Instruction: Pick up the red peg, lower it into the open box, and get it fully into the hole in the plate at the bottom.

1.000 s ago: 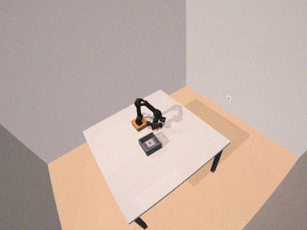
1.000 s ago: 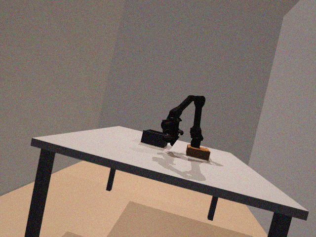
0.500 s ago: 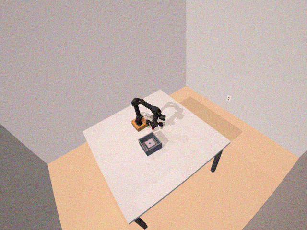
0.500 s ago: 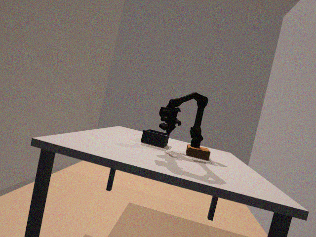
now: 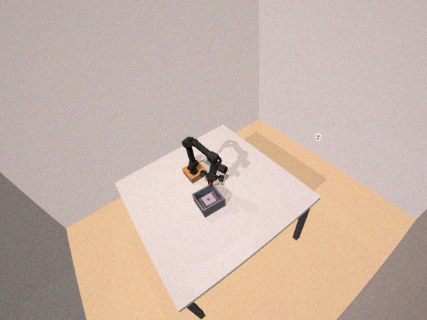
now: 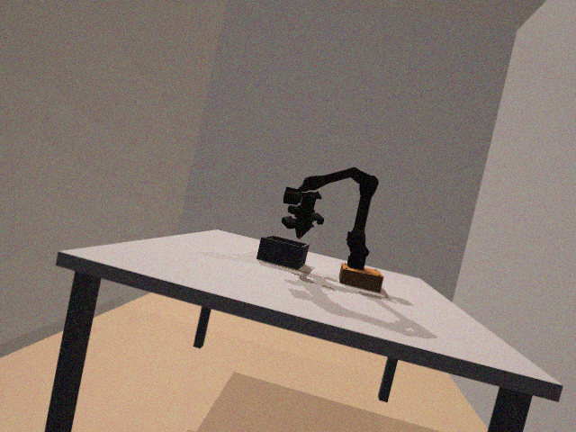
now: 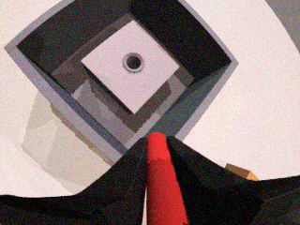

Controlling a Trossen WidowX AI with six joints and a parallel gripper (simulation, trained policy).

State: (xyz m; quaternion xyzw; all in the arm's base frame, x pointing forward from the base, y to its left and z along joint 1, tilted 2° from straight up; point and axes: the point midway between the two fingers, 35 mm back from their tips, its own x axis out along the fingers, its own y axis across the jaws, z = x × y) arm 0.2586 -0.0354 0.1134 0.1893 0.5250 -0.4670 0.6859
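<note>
Now: the pale plate 40 mm ahead of my gripper tip, 70 mm to the right of it and 90 mm below it. Also, from my gripper tip: dark box (40 mm ahead, 70 mm to the right, 110 mm below); then red peg (10 mm to the left, 30 mm above).
</note>
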